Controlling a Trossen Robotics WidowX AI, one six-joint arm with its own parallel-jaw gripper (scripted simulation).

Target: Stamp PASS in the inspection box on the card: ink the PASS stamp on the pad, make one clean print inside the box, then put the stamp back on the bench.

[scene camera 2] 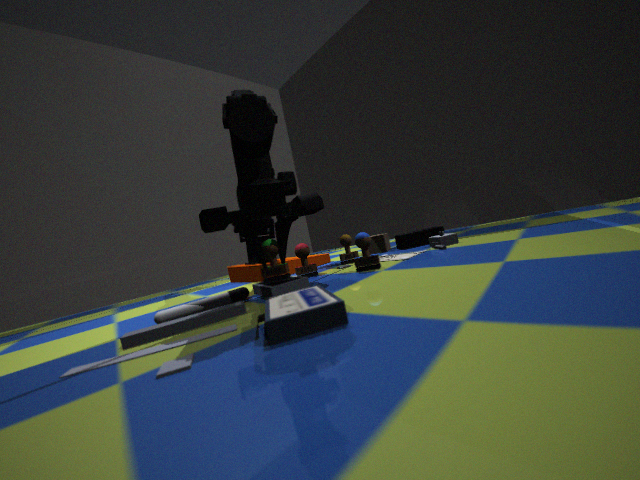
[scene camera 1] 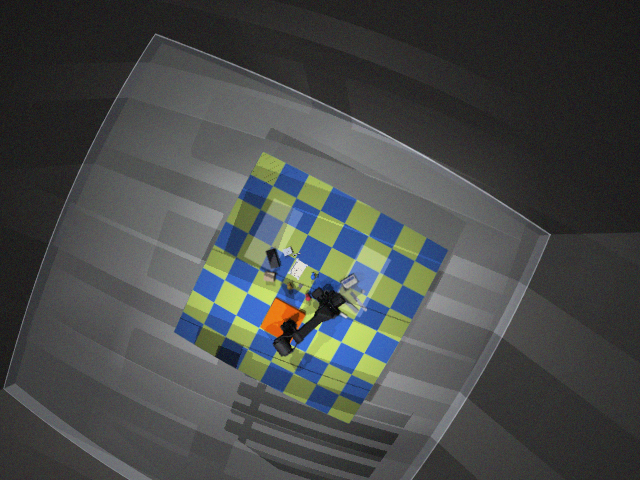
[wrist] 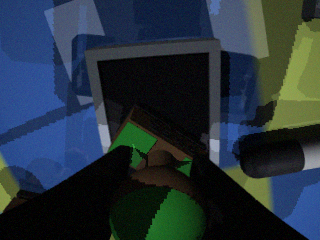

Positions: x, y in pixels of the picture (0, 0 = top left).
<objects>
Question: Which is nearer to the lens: the labelled box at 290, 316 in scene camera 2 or the bar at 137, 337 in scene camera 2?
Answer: The labelled box.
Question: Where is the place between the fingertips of my gripper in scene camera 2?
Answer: At 274, 265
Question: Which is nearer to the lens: the marker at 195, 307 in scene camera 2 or the flat ruler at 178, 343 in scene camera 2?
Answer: The flat ruler.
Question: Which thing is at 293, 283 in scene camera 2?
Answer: An ink pad.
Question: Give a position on a green-knobbed stamp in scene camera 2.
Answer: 270, 247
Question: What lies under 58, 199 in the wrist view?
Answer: My gripper.
</objects>
